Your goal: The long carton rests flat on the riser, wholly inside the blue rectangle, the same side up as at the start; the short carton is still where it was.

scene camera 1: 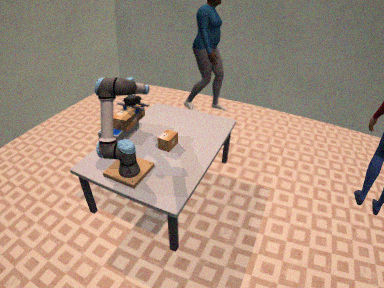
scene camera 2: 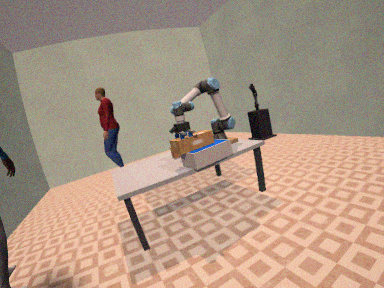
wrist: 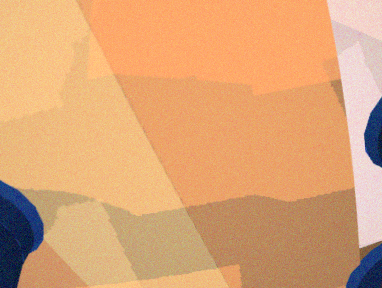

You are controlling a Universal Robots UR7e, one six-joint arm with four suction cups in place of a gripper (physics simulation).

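My suction head point(wrist: 29, 228) is stuck to a long carton point(wrist: 148, 143), and the carton is still resting on a riser point(scene camera 2: 199, 158).
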